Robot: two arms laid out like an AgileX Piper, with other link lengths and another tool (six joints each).
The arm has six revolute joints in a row. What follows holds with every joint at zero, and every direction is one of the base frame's. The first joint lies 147.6 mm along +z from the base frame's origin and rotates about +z. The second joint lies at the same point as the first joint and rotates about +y. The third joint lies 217.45 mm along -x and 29.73 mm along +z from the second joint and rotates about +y. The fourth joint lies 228.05 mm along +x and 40.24 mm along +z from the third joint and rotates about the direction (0.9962, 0, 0.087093). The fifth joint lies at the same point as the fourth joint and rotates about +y. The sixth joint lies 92.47 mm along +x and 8.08 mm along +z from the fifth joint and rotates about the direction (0.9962, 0, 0.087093). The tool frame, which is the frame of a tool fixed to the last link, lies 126.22 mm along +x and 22 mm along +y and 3 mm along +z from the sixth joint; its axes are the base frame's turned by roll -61.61, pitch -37.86 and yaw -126.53 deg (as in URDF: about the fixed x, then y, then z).
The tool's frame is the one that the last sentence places.
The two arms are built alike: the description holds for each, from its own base.
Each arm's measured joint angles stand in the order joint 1, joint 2, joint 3, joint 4, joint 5, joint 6.
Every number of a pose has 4 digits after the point. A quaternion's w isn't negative.
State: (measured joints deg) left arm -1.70 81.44 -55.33 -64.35 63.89 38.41; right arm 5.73 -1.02 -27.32 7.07 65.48 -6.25
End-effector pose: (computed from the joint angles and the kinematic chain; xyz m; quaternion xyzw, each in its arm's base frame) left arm 0.2732 -0.1728 0.1690 0.6793 -0.3264 0.5002 0.4263; right arm 0.1359 0.0597 0.1954 -0.7312 0.2827 -0.5939 0.1808
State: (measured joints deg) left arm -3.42 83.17 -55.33 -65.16 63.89 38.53; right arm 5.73 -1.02 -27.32 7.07 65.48 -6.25
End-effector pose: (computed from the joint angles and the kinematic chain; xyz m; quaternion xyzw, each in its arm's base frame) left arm 0.2693 -0.1824 0.1628 0.6799 -0.3261 0.4866 0.4412; right arm 0.1359 0.0597 0.1954 -0.7312 0.2827 -0.5939 0.1808
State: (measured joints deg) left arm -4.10 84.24 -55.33 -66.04 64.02 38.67; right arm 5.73 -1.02 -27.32 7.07 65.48 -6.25
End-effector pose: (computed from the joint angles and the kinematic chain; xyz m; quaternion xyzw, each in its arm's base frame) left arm 0.2679 -0.1874 0.1600 0.6800 -0.3218 0.4804 0.4509; right arm 0.1359 0.0597 0.1954 -0.7312 0.2827 -0.5939 0.1808
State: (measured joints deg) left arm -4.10 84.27 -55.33 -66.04 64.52 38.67; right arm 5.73 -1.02 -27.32 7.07 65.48 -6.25
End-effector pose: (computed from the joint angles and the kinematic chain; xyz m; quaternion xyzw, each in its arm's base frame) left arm 0.2661 -0.1881 0.1602 0.6791 -0.3227 0.4778 0.4543; right arm 0.1359 0.0597 0.1954 -0.7312 0.2827 -0.5939 0.1808
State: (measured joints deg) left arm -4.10 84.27 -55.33 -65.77 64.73 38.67; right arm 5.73 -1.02 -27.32 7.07 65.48 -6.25
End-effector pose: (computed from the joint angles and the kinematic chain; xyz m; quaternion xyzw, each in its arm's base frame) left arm 0.2651 -0.1879 0.1596 0.6793 -0.3248 0.4757 0.4546; right arm 0.1359 0.0597 0.1954 -0.7312 0.2827 -0.5939 0.1808
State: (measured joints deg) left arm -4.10 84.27 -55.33 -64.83 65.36 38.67; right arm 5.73 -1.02 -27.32 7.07 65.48 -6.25
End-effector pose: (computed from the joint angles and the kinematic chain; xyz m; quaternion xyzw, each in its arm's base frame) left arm 0.2619 -0.1870 0.1576 0.6802 -0.3319 0.4690 0.4552; right arm 0.1359 0.0597 0.1954 -0.7312 0.2827 -0.5939 0.1808
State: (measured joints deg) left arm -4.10 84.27 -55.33 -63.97 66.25 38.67; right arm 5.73 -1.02 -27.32 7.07 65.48 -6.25
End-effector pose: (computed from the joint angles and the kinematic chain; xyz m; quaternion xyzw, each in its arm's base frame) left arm 0.2578 -0.1864 0.1559 0.6804 -0.3389 0.4612 0.4577; right arm 0.1359 0.0597 0.1954 -0.7312 0.2827 -0.5939 0.1808
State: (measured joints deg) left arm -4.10 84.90 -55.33 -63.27 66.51 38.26; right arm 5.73 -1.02 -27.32 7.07 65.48 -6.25
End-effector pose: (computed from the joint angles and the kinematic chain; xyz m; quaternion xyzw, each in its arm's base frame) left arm 0.2561 -0.1854 0.1513 0.6859 -0.3386 0.4522 0.4587; right arm 0.1359 0.0597 0.1954 -0.7312 0.2827 -0.5939 0.1808
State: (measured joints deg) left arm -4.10 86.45 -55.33 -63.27 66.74 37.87; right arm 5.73 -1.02 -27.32 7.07 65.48 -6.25
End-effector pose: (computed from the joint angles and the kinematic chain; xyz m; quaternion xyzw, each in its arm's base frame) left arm 0.2551 -0.1857 0.1442 0.6936 -0.3304 0.4405 0.4645; right arm 0.1359 0.0597 0.1954 -0.7312 0.2827 -0.5939 0.1808
